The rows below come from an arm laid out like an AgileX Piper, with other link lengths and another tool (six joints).
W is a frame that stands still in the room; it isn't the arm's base.
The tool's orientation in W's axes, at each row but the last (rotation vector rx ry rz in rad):
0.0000 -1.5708 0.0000
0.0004 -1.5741 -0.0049
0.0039 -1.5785 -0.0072
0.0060 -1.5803 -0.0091
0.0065 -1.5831 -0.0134
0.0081 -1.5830 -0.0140
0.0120 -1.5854 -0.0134
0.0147 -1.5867 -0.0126
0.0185 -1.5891 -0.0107
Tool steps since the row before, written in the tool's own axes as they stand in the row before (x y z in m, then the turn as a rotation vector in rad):
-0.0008 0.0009 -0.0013 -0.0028 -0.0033 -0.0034
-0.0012 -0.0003 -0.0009 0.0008 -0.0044 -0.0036
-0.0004 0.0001 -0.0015 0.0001 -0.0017 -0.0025
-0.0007 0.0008 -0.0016 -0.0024 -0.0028 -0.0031
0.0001 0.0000 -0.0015 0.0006 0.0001 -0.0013
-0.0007 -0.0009 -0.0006 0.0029 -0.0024 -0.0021
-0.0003 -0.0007 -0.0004 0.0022 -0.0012 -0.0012
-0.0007 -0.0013 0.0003 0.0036 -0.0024 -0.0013
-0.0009 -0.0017 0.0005 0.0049 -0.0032 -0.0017
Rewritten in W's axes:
0.0013 0.0009 -0.0008 0.0034 -0.0033 -0.0028
0.0009 -0.0003 -0.0012 0.0036 -0.0044 0.0008
0.0015 0.0001 -0.0004 0.0025 -0.0017 0.0001
0.0016 0.0008 -0.0007 0.0031 -0.0028 -0.0024
0.0015 0.0000 0.0001 0.0013 0.0001 0.0006
0.0006 -0.0009 -0.0007 0.0021 -0.0024 0.0029
0.0004 -0.0007 -0.0003 0.0012 -0.0012 0.0022
-0.0003 -0.0013 -0.0007 0.0012 -0.0025 0.0036
-0.0005 -0.0017 -0.0009 0.0016 -0.0033 0.0049

